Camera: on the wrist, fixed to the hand. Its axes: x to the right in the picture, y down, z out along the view.
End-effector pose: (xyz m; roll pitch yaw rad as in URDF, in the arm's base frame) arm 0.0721 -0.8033 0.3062 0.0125 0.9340 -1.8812
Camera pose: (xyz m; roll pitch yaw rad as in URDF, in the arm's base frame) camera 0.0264 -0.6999 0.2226 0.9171 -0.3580 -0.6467
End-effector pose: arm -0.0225 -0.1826 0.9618 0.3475 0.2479 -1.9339
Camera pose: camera -0.0467 -0.1554 0.8260 0.2025 -0.8097 -0.4827
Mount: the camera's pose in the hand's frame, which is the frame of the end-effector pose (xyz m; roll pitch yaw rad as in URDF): 0.0170 -0.0766 -0.1167 -0.1035 -0.4620 1.6804
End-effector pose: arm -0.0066 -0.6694 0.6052 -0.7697 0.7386 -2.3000
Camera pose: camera -0.1029 -0.5727 0.5712 0.7213 0.1559 -0.4484
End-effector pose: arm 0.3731 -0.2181 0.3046 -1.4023 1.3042 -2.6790
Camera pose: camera 0.2637 -0.1297 0.3029 1.3588 0.1172 -0.1718
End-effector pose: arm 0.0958 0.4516 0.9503 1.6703 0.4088 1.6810
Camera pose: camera -0.0261 0.4280 0.8842 2.5095 -0.9454 0.5411
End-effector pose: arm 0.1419 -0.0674 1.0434 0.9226 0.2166 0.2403
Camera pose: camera 0.1194 -0.0247 0.9113 0.5369 -1.3541 1.2487
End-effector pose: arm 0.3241 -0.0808 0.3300 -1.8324 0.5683 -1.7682
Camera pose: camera 0.2192 -0.1316 0.4087 1.2476 0.8771 1.0545
